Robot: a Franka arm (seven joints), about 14 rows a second.
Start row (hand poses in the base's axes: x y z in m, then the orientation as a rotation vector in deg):
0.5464, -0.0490, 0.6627, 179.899, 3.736, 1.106
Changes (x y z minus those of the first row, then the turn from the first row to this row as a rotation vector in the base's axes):
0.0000, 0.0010, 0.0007, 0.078, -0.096, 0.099
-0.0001, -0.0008, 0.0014, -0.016, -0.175, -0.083
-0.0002, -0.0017, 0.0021, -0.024, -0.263, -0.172
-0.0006, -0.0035, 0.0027, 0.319, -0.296, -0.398
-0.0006, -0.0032, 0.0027, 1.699, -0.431, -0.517
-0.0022, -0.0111, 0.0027, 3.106, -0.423, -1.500
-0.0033, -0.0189, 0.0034, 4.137, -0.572, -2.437
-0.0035, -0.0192, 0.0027, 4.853, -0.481, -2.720
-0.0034, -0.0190, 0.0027, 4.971, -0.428, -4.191
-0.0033, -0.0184, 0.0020, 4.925, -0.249, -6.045
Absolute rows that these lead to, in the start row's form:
0.5464, -0.0480, 0.6634, -179.936, -3.891, -1.260
0.5463, -0.0498, 0.6641, 179.880, 3.605, 1.380
0.5462, -0.0507, 0.6648, 179.871, 3.465, 1.518
0.5458, -0.0525, 0.6654, -179.715, -3.104, -1.579
0.5458, -0.0522, 0.6654, -178.340, -2.882, -1.822
0.5442, -0.0601, 0.6654, -176.957, -1.328, -1.839
0.5431, -0.0679, 0.6661, -175.938, 0.130, -2.090
0.5429, -0.0682, 0.6654, -175.222, 0.569, -1.964
0.5430, -0.0680, 0.6654, -175.092, 2.819, -1.884
0.5431, -0.0674, 0.6647, -175.081, 5.655, -1.607

